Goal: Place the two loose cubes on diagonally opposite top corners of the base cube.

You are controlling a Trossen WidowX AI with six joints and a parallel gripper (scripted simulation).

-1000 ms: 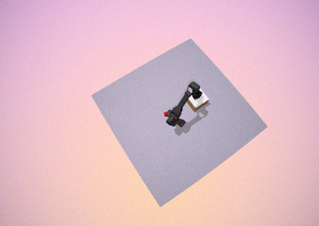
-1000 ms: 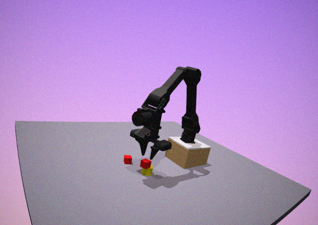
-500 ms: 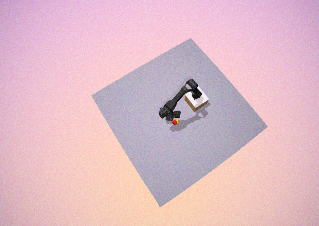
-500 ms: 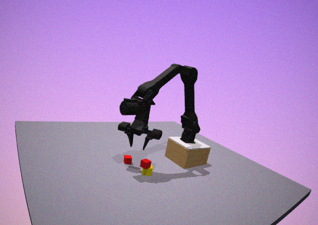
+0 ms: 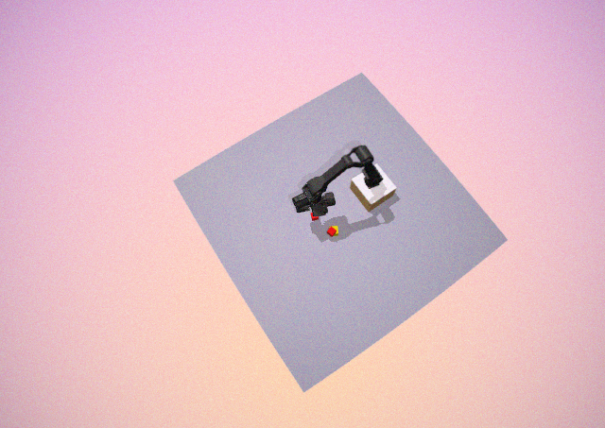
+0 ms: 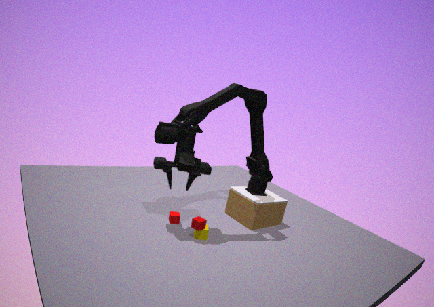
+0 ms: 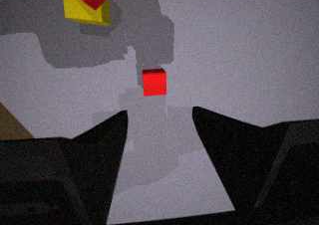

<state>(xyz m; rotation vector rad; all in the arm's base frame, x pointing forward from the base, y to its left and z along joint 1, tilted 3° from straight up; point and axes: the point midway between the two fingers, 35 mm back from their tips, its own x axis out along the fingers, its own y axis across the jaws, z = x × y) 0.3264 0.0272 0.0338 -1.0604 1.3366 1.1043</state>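
My gripper tip is 6 cm past the yellow base cube, 11 cm to the right of it and 10 cm above it.
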